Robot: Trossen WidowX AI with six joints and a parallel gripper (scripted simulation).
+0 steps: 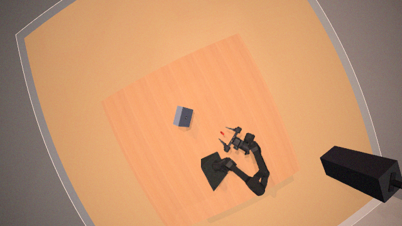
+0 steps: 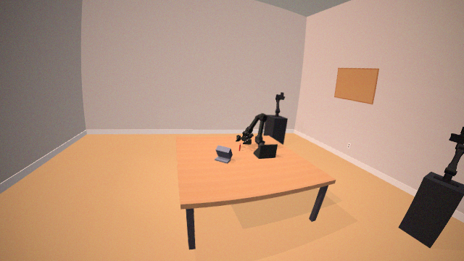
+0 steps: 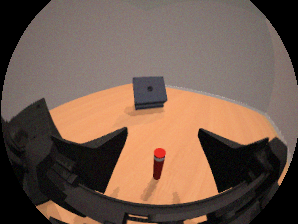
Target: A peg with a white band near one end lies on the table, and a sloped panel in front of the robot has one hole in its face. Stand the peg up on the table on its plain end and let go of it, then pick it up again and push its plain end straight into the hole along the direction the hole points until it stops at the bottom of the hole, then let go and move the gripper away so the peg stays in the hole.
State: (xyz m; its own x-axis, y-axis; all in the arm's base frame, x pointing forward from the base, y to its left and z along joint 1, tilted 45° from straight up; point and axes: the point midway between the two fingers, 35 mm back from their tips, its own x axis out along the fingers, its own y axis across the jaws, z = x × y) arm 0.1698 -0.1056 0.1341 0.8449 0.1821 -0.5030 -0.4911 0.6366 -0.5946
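The red peg is 4 cm below my gripper tip, 2 cm behind it and 1 cm to the right of it. Round my gripper tip: sloped panel (22 cm ahead, 18 cm to the left, 2 cm below).
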